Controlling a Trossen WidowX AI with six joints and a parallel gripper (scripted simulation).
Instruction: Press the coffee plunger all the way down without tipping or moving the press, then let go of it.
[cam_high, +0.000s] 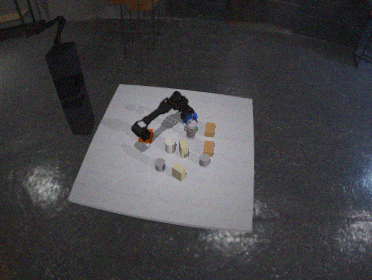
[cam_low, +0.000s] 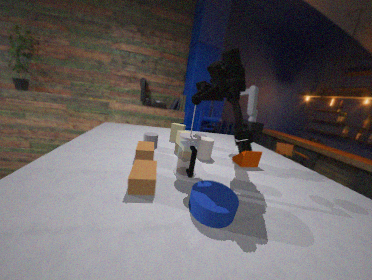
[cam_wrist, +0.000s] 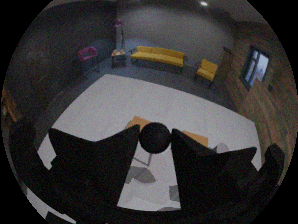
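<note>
Right now my gripper tip is 14 cm above the coffee press and 2 cm to the right of it. From my gripper tip the other things lie so: blue disc 24 cm below, 18 cm to the left, 2 cm behind.
</note>
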